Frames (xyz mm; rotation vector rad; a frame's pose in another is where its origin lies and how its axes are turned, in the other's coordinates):
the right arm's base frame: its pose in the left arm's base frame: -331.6 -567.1 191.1 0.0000 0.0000 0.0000
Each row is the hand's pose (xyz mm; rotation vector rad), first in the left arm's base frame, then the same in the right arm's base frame.
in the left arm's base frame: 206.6 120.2 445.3 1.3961 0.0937 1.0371
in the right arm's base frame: 538.2 687.3 254.2 1.3961 0.0937 1.0371
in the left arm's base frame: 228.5 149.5 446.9 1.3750 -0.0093 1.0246
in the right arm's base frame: 560.1 716.6 255.8 1.3750 -0.0093 1.0246
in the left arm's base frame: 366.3 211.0 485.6 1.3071 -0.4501 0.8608
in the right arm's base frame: 697.9 778.1 294.5 1.3071 -0.4501 0.8608
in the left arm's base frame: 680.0 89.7 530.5 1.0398 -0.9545 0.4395
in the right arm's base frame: 1011.6 656.8 339.4 1.0398 -0.9545 0.4395
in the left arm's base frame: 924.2 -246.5 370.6 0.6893 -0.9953 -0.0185
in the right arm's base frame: 1255.8 320.6 179.5 0.6893 -0.9953 -0.0185
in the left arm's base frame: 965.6 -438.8 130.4 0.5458 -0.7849 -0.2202
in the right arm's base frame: 1297.2 128.3 -60.7 0.5458 -0.7849 -0.2202
